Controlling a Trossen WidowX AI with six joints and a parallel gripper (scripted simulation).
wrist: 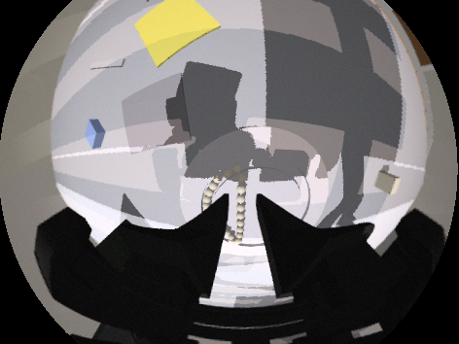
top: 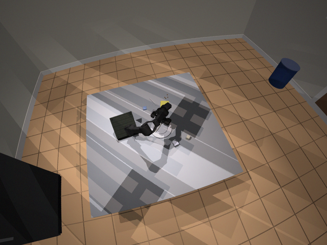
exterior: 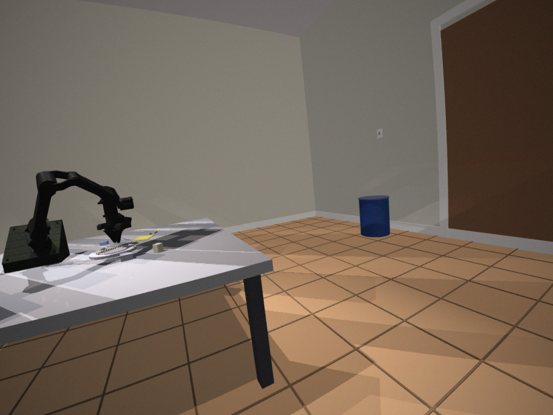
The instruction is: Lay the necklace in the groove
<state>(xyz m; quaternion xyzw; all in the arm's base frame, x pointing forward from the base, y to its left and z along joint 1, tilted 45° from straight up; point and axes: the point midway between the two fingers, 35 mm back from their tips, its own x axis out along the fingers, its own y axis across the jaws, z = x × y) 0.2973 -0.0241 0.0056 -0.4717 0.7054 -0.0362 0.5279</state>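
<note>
Now: gripper tip 2 cm past the round bead board, 4 cm to the left of it and 3 cm above it. Also, from my gripper tip: yellow pad (12 cm ahead, 21 cm to the left, 4 cm below); grey card (1 cm behind, 14 cm to the left, 4 cm below); white block (5 cm ahead, 23 cm to the right, 3 cm below).
</note>
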